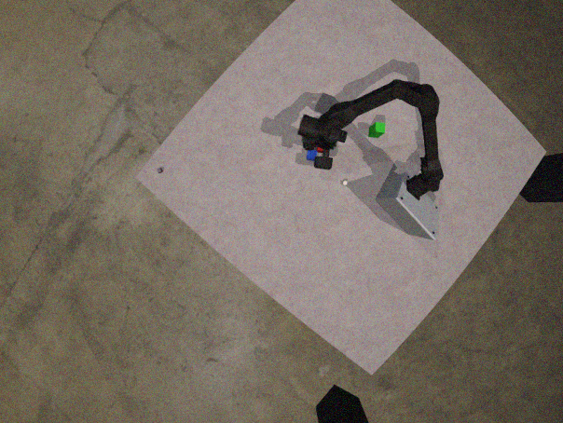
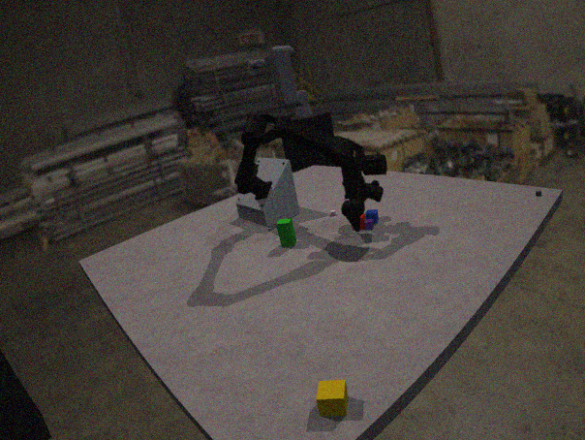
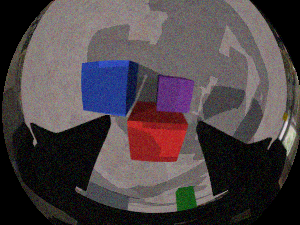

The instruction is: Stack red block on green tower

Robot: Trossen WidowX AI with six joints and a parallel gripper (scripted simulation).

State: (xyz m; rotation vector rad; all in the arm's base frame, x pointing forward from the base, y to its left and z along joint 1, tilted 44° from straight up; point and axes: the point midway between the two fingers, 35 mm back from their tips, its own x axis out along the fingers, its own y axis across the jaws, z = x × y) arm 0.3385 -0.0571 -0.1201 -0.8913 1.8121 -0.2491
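My gripper tip is 3 cm short of the purple block and 1 cm below it. Round my gripper tip: small white object: 15 cm behind, 6 cm to the left; then blue block: 2 cm ahead, 5 cm to the left, 1 cm above; then red block: 1 cm above.
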